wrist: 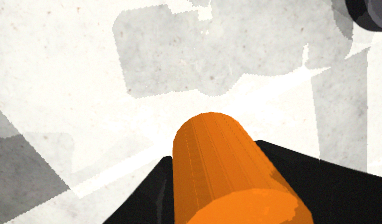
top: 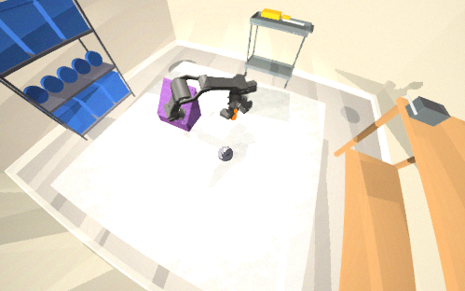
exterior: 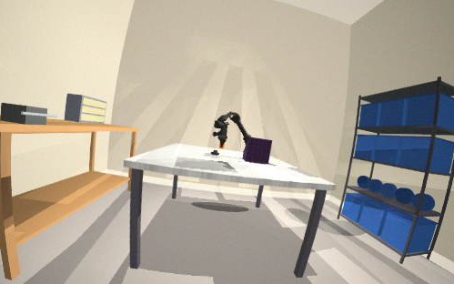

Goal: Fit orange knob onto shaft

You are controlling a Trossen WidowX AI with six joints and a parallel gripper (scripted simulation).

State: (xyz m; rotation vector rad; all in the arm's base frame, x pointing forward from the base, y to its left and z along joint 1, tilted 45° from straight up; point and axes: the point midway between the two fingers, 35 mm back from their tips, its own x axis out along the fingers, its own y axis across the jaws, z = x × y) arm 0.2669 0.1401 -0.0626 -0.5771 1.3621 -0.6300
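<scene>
My gripper tip is now 190 mm to the left of the pedestal, 70 mm above it and 60 mm short of it. Round my gripper tip: orange knob: 30 mm above.
</scene>
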